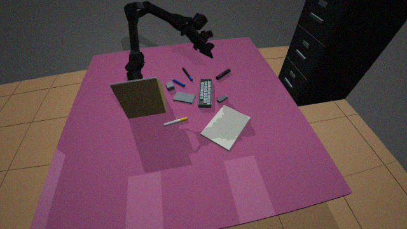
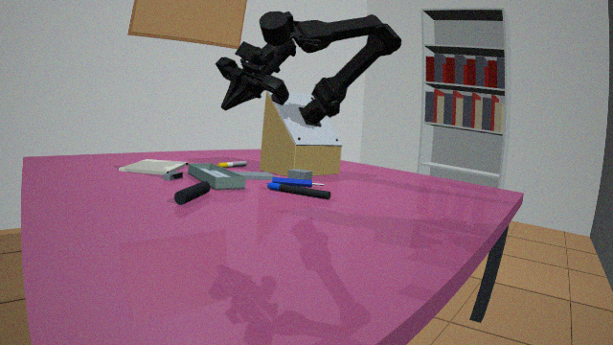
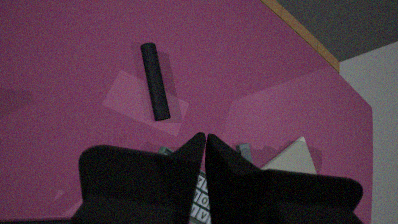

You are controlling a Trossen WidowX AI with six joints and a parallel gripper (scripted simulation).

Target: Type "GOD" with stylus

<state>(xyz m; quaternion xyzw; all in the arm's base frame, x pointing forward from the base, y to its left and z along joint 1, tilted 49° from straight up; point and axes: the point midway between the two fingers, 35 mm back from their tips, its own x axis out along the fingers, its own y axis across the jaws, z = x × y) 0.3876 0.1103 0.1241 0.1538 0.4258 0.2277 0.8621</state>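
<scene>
Now: gripper tip 230 mm past the blue stylus, 160 mm above it and 20 mm to the right of it. Round my gripper tip: grey pad (180 mm behind, 160 mm below, 130 mm to the right); then black cylinder (160 mm below, 80 mm ahead, 40 mm to the left); then blue-capped black marker (160 mm below, 140 mm behind, 50 mm to the left).
</scene>
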